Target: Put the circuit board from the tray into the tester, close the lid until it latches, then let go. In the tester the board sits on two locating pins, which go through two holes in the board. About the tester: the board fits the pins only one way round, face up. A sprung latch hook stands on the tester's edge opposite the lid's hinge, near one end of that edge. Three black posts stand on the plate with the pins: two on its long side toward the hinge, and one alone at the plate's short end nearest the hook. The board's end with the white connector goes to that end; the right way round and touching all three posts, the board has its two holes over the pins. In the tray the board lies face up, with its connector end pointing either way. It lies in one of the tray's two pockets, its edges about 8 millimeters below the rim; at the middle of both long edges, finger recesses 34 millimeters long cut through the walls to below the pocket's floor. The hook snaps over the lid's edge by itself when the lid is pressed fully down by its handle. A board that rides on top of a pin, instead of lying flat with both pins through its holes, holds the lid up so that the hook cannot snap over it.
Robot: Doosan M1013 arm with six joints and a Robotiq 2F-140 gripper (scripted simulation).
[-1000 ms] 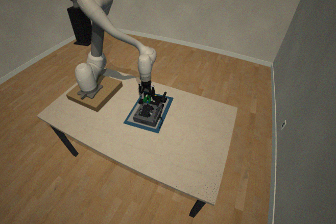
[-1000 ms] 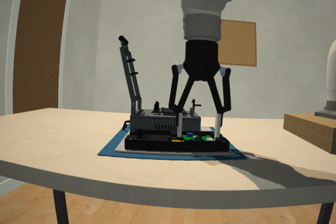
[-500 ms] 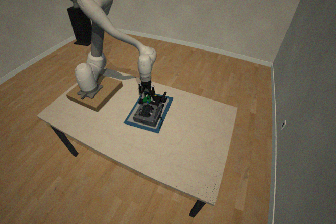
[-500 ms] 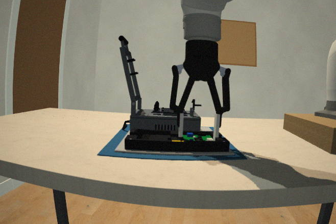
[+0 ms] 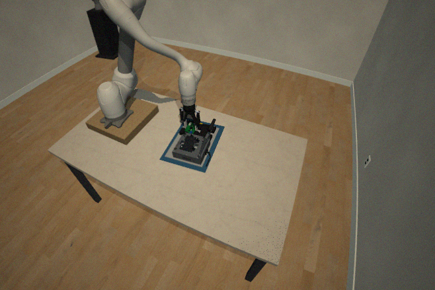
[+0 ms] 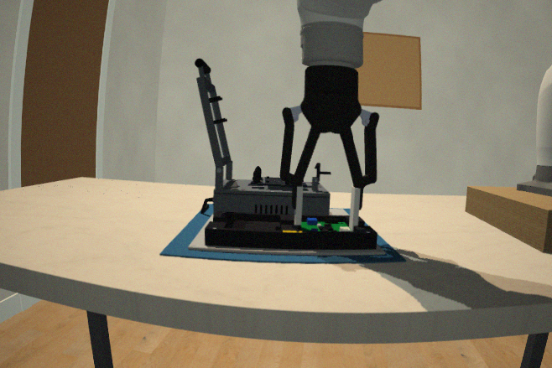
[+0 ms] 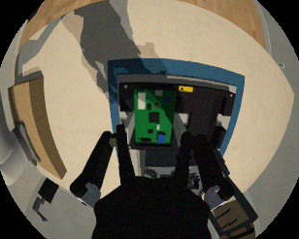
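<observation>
The green circuit board lies 2 cm below my hand. Round my hand: latch hook (11 cm to the right, 5 cm above); then grey tester (13 cm to the right, 9 cm ahead, 7 cm above); then tester lid (19 cm ahead, 17 cm to the right, 14 cm above).
</observation>
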